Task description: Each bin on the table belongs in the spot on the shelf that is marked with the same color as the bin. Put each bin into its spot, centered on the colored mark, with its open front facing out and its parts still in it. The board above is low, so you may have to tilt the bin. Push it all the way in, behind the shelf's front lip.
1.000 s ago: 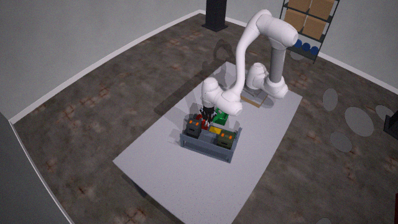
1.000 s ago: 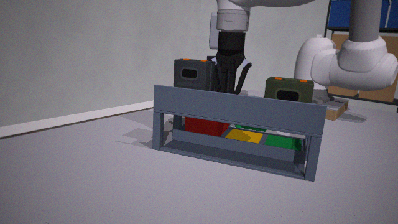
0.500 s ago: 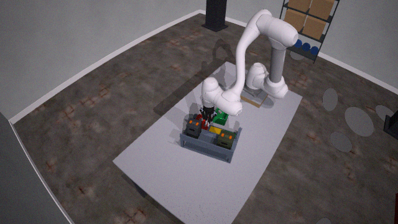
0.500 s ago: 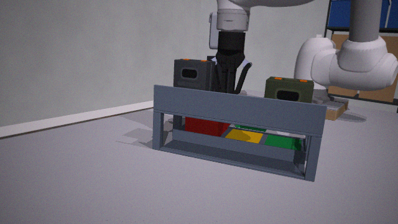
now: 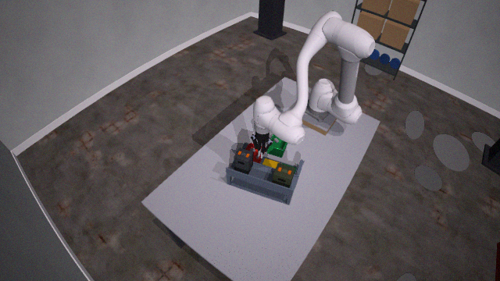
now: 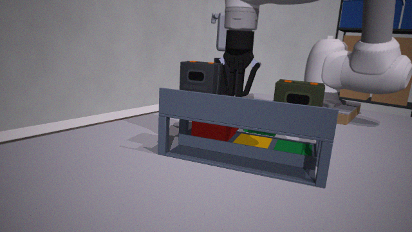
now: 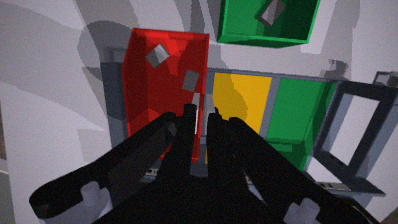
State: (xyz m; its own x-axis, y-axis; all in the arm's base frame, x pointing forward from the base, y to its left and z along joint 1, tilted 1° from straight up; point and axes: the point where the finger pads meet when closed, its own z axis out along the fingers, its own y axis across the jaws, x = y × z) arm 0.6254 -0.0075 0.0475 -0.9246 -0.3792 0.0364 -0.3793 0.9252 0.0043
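My gripper is now 50 mm to the left of the red bin, 50 mm above it and 10 mm short of it. Also, from my hand: olive box 220 mm to the left, 70 mm ahead, 60 mm above; green bin 180 mm behind, 60 mm below; dark grey box 150 mm ahead, 70 mm above, 10 mm to the left.
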